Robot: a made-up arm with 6 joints.
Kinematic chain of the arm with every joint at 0, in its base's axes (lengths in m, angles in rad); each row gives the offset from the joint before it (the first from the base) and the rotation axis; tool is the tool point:
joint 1: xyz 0 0 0.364 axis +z
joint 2: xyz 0 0 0 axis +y
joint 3: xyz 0 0 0.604 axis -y
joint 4: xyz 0 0 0 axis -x
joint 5: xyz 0.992 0 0 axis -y
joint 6: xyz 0 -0.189 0 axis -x
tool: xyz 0 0 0
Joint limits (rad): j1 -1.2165..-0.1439 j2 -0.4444..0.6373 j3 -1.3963..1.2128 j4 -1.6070..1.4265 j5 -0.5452..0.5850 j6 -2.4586..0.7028
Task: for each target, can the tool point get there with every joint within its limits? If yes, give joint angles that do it. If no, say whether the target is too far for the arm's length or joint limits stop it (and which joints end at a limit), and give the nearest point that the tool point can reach.
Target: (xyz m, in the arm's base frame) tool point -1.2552 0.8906 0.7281
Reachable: no: joint limits stop it (at a limit: joint 2, joint 3) | nearest point -0.2060 0.1462 0.0462 | short by 1.456 m
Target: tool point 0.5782 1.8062 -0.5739
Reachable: no: too far | nearest point -0.0812 0.2392 0.0461 | short by 1.810 m
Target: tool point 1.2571 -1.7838 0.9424
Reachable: no: too far | nearest point 0.7880 -1.1182 0.9009 | short by 0.815 m
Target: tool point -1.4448 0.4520 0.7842
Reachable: no: joint limits stop it (at a limit: joint 2, joint 3) | nearest point -0.2411 0.0754 0.0462 | short by 1.461 m
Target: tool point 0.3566 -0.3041 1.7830
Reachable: yes | joints -0.3714 -0.1948 0.8909 -0.6189 0.4740 -0.3748
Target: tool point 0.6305 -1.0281 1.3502
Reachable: yes | joints -0.8744 0.5553 0.9811 0.3761 0.4098 -0.3517
